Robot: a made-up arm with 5 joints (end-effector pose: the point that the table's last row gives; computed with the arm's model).
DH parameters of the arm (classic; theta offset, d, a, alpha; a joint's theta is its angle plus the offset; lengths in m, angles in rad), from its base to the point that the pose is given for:
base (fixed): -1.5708 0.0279 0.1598 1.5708
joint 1: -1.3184 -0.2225 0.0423 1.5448
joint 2: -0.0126 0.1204 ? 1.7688
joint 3: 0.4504 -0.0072 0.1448 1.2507
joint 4: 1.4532 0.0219 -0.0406 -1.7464
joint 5: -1.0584 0 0.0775 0
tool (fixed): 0.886 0.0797 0 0
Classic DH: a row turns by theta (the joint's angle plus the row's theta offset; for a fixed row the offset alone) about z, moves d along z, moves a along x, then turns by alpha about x.
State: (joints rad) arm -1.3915 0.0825 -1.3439 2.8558 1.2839
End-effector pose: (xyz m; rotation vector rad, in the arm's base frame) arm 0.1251 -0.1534 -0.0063 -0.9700 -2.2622 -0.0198
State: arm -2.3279 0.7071 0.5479 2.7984 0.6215
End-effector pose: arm 0.1770 -0.2486 0.2871 0.8145 -0.0031 -2.1379
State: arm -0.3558 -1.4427 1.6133 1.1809 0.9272
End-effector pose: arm 0.0760 0.0517 -0.0111 -1.6601 2.4943 -0.2916
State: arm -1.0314 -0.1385 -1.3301 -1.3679 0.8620
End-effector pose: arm 0.2721 -0.1641 0.0011 0.2629 1.5611 0.6945
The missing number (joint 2, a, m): -0.1325
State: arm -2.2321 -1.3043 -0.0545 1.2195 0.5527
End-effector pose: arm 0.1738 -0.1188 0.1591 0.7091 -1.6177 -2.1494
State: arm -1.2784 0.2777 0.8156 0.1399 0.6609
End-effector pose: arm 0.2814 -0.1027 0.1855 1.9998 -0.5601 0.1928
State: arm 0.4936 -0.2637 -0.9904 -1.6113 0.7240
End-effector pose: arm 0.2818 -0.1922 -0.0147 -0.6805 1.6637 -0.4837
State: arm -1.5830 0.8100 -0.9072 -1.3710 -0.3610
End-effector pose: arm 0.3217 -0.0975 0.0237 -0.4322 1.5128 1.1180
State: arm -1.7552 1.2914 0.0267 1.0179 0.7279
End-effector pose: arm 0.2573 -0.1627 0.1486 1.7016 -0.0009 0.3811
